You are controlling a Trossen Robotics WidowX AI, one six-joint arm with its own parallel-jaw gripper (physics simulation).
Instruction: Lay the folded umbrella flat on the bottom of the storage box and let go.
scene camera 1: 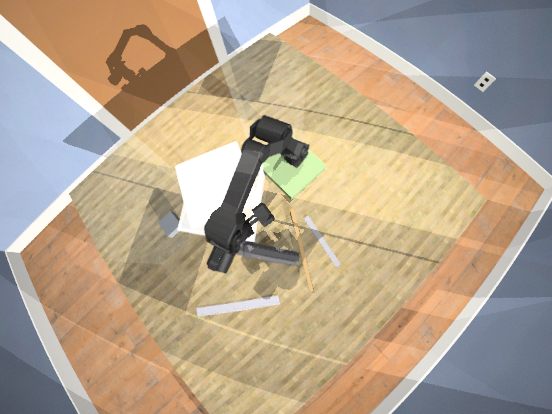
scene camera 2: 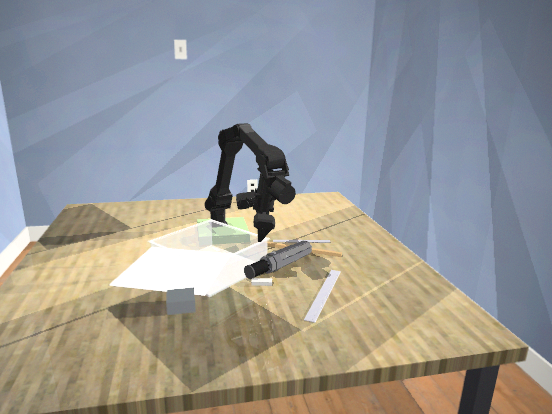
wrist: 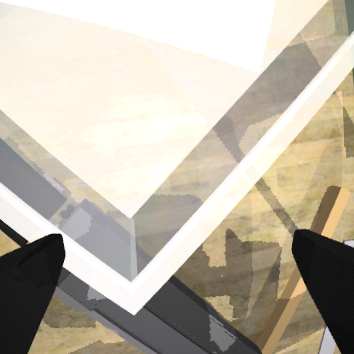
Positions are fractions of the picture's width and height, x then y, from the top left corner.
Labels:
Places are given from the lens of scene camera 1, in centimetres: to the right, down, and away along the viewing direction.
storage box (scene camera 1: 0.38,0.44): -27, -11, 92
folded umbrella (scene camera 1: 0.45,0.60): -9, 14, 78
The marked spots on the storage box and the folded umbrella are 33 cm apart.

